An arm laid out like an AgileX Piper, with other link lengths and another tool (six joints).
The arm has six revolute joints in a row. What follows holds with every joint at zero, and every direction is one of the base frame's.
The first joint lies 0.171 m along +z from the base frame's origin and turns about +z.
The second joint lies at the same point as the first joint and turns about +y.
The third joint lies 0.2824 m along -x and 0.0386 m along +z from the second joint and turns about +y.
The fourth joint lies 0.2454 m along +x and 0.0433 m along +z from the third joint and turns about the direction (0.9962, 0, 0.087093).
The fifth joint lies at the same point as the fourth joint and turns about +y.
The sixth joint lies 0.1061 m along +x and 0.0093 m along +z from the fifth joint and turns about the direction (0.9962, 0, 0.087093).
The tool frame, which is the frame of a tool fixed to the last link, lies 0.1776 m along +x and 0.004 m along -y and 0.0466 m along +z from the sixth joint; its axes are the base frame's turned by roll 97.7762, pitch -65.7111 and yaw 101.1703 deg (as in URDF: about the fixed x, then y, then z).
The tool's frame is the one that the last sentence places.
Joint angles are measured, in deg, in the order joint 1, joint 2, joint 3, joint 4, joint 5, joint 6. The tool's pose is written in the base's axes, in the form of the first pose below.
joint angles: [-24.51 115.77 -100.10 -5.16 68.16 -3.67]
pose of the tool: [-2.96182 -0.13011 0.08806 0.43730 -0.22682 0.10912]
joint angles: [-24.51 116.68 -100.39 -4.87 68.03 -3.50]
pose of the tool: [-2.95281 -0.12560 0.08324 0.43881 -0.22616 0.10307]
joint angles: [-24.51 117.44 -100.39 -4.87 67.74 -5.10]
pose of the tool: [-2.95190 -0.11408 0.11093 0.43964 -0.22552 0.09687]
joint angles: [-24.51 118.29 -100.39 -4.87 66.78 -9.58]
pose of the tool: [-2.96108 -0.10304 0.19000 0.44387 -0.22456 0.09069]
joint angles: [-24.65 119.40 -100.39 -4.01 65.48 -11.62]
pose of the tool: [-2.95459 -0.10869 0.22001 0.44955 -0.22288 0.08253]
